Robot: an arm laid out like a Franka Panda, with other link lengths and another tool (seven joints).
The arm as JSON. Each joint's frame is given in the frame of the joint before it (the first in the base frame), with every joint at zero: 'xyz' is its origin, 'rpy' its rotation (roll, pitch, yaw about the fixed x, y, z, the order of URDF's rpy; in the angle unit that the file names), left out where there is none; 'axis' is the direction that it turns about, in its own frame. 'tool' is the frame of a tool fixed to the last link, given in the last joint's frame.
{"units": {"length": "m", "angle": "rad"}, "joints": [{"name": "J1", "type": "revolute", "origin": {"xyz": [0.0, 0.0, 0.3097]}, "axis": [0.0, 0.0, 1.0]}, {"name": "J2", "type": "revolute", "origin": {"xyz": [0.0, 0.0, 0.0], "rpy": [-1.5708, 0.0, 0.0]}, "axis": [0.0, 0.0, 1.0]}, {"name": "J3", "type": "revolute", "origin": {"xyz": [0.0, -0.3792, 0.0], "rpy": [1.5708, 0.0, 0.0]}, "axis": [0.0, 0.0, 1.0]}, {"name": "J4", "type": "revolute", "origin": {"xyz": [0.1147, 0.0, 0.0], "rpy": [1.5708, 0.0, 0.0]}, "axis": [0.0, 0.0, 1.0]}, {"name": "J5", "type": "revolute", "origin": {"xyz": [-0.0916, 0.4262, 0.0], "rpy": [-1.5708, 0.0, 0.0]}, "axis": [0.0, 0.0, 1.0]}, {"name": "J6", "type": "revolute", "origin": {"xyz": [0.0, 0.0, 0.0], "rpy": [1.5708, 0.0, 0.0]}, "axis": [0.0, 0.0, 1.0]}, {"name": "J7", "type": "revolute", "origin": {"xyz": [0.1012, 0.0, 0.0], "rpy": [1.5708, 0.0, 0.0]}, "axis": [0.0, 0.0, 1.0]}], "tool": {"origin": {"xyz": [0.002, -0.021, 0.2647], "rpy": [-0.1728, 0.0, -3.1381]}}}
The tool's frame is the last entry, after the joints.
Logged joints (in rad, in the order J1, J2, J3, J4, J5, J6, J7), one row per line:
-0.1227 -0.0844 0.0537 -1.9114 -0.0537 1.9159 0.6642
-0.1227 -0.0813 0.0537 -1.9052 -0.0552 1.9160 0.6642
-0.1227 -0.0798 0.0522 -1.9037 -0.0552 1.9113 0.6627
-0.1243 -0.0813 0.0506 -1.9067 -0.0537 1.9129 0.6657
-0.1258 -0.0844 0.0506 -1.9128 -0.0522 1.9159 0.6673
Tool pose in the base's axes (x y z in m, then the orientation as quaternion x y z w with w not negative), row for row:
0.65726 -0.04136 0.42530 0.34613 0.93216 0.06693 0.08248
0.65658 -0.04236 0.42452 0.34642 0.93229 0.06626 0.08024
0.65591 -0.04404 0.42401 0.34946 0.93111 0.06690 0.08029
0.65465 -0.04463 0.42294 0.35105 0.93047 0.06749 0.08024
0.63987 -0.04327 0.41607 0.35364 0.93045 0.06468 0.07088
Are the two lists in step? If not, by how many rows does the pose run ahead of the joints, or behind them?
The pose runs 1 row ahead of the joints: the pose in row i belongs to the joints in row i + 1.
